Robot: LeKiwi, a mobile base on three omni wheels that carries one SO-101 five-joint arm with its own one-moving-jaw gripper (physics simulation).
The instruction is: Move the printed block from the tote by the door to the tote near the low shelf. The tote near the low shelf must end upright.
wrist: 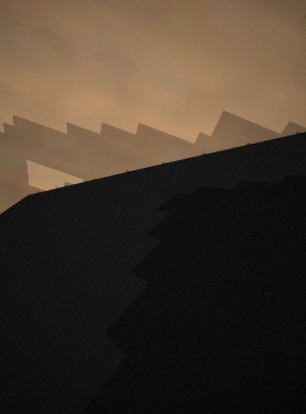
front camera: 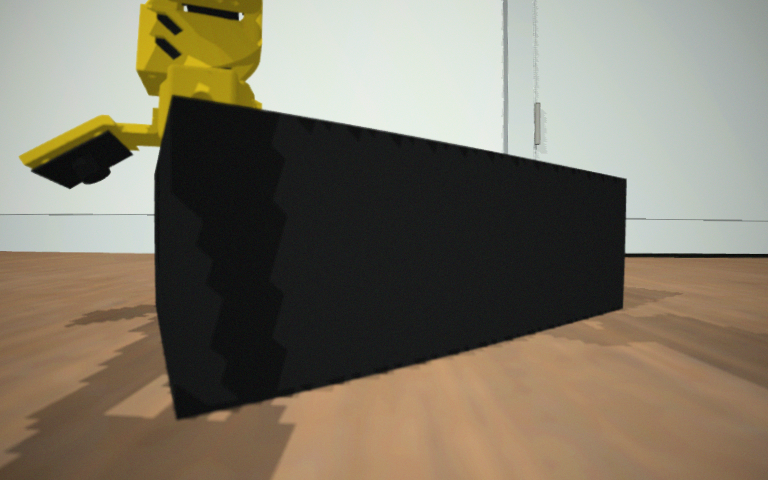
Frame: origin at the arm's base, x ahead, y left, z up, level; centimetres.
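Where they show: hand, its tool point: (wrist: pixel 146 252).
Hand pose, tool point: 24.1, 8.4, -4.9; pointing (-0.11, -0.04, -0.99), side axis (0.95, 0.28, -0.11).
After its pixels a point has its place, as x, y, z.
A black tote (front camera: pixel 430 243) @[21.4, -2.7, -3.6] (wrist: pixel 65 280) stands upright on the floor, large in the front camera view. Its wall and rim fill the lower part of the wrist view. The frames do not tell which of the two totes it is. My gripper's yellow body (front camera: pixel 203 84) @[22.4, 7.9, 3.8] is above and behind the tote's left end, pointing down, with the wrist camera hanging to its left. The gripper is open and empty; its jaws are hidden behind the tote's wall. The printed block does not show in either view.
A wooden floor (front camera: pixel 453 418) @[16.2, -2.7, -8.9] (wrist: pixel 150 60) @[21.9, 14.7, -9.0] runs around the tote, with arm and tote shadows on its left side. A pale wall (front camera: pixel 368 67) @[87.3, 0.9, 32.8] stands behind, with a vertical seam and a small grey handle (front camera: pixel 537 123) @[82.5, -35.5, 19.9] at right. The low shelf does not show.
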